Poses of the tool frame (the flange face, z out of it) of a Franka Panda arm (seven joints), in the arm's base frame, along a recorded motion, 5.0 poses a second.
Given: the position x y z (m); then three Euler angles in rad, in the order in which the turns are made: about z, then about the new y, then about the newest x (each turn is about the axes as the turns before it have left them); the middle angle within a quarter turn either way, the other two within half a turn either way.
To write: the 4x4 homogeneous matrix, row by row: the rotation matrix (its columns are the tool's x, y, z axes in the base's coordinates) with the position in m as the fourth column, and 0 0 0 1 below. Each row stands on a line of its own. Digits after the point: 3 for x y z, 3 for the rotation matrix.
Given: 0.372, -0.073, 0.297, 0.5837, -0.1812, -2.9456
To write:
0.821, 0.570, 0.040, 0.372
0.542, -0.799, 0.260, -0.073
0.180, -0.192, -0.965, 0.297
0, 0, 0, 1

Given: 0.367, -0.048, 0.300, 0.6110, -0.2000, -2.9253
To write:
0.803, 0.595, 0.036, 0.367
0.562, -0.776, 0.287, -0.048
0.199, -0.210, -0.957, 0.300
0, 0, 0, 1

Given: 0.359, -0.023, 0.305, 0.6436, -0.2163, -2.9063
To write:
0.781, 0.624, 0.027, 0.359
0.586, -0.748, 0.312, -0.023
0.215, -0.228, -0.950, 0.305
0, 0, 0, 1

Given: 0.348, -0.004, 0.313, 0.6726, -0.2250, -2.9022
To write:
0.762, 0.647, 0.022, 0.348
0.607, -0.727, 0.321, -0.004
0.223, -0.231, -0.947, 0.313
0, 0, 0, 1

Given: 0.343, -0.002, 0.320, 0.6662, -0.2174, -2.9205
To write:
0.768, 0.640, 0.030, 0.343
0.603, -0.738, 0.302, -0.002
0.216, -0.214, -0.953, 0.320
0, 0, 0, 1

